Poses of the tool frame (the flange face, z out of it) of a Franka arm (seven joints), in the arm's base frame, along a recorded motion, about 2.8 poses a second.
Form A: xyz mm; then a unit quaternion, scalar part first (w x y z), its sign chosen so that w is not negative.
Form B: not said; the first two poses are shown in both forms.
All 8 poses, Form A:
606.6 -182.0 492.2 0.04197 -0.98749 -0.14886 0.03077
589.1 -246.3 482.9 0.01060 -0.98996 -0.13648 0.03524
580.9 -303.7 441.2 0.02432 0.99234 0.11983 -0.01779
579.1 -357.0 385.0 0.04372 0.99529 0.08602 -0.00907
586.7 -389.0 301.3 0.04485 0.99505 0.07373 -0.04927
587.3 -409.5 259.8 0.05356 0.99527 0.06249 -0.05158
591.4 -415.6 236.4 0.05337 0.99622 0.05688 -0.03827
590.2 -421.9 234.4 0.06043 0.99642 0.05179 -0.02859
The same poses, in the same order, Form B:
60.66 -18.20 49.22 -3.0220 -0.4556 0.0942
58.91 -24.63 48.29 -3.0892 -0.4259 0.1100
58.09 -30.37 44.12 3.0702 0.3707 -0.0550
57.91 -35.70 38.50 3.0427 0.2630 -0.0277
58.67 -38.90 30.13 3.0398 0.2252 -0.1505
58.73 -40.95 25.98 3.0244 0.1899 -0.1567
59.14 -41.56 23.64 3.0276 0.1729 -0.1163
59.02 -42.19 23.44 3.0153 0.1567 -0.0865

